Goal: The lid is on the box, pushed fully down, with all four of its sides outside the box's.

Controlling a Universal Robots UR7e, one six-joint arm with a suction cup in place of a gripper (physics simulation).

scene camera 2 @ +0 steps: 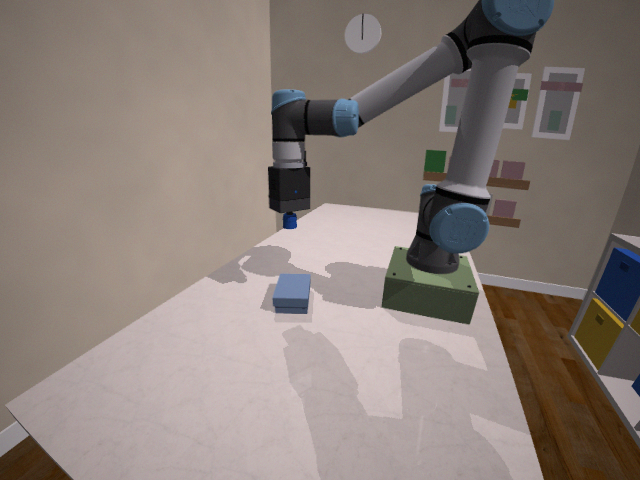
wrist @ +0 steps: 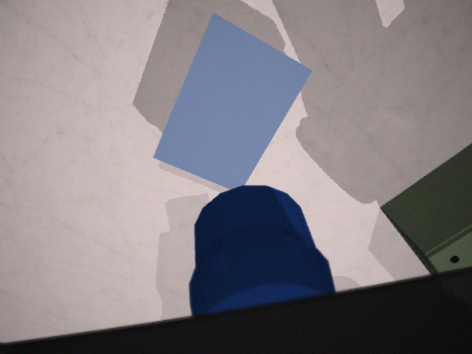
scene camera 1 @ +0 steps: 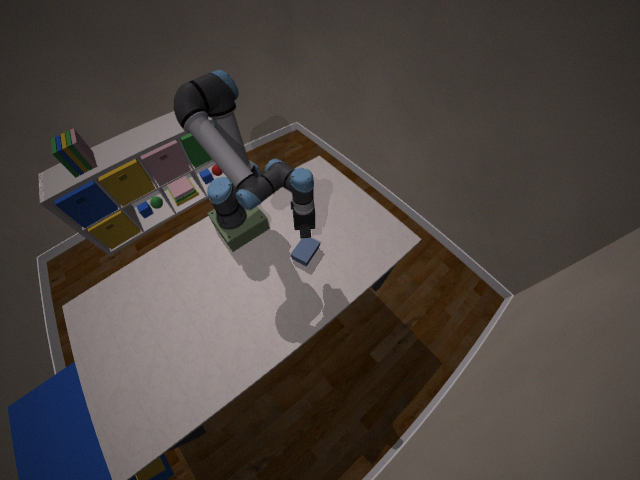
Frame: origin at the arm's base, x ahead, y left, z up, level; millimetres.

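Where they show: hand at its tool point: point(scene camera 2: 290, 226) point(wrist: 250, 234); arm's base at its link origin: point(scene camera 2: 431, 262) point(scene camera 1: 231, 217).
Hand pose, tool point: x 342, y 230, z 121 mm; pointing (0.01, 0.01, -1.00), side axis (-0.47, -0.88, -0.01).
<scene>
Each offset is from my tool point to the top centre of the thing. Level surfaces: height alone.
The blue lid {dx -5, dy +3, dz -167 mm} point(scene camera 1: 306, 249) point(scene camera 2: 293, 285) point(wrist: 230, 105) lies level on the box. A low strip of the blue box {dx -5, dy +3, dz -170 mm} point(scene camera 2: 291, 310) shows under the lid's front rim in scene camera 2, set slightly inward from it. The lid's far sides are hidden, and the box does not show in the wrist view. My gripper, a blue suction cup point(scene camera 1: 305, 234) point(scene camera 2: 290, 226) point(wrist: 255, 200), is open. It hangs well above the table with nothing on it, apart from the lid.
The box stands on the pale table {dz -217 mm} point(scene camera 1: 170, 330) point(scene camera 2: 170, 392). The arm's green base block point(scene camera 1: 242, 235) point(scene camera 2: 429, 299) stands to one side of it. A white shelf unit point(scene camera 1: 43, 186) with coloured bins is behind the table. A wall point(scene camera 2: 134, 129) rises beyond the table's other long edge.
</scene>
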